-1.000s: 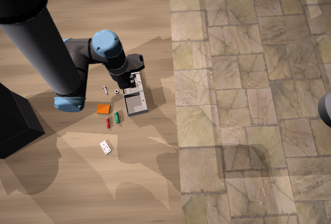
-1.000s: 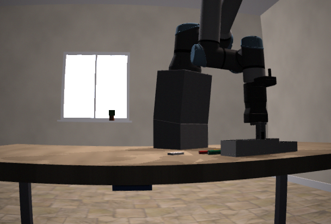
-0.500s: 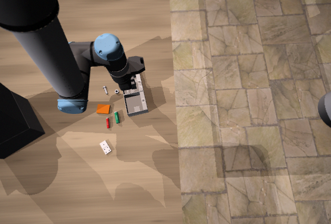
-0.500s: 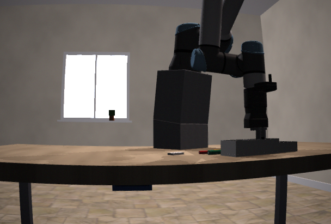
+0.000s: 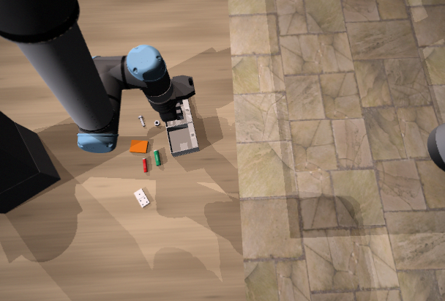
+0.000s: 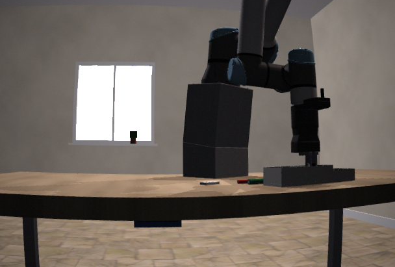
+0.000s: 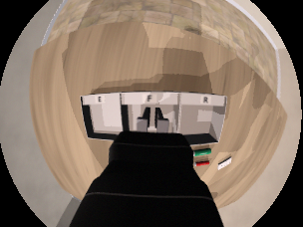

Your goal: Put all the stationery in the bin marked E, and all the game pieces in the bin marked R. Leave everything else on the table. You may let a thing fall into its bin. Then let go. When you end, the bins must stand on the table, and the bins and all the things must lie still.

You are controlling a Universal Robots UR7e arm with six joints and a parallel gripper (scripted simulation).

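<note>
My hand is 10 mm past the tray and 10 mm above it. The rest, counted from my hand: bolt 130 mm behind, 10 mm to the left, 30 mm below; then green marker 80 mm behind, 130 mm to the right, 30 mm below; then nut 80 mm behind, 10 mm to the right, 30 mm below.
</note>
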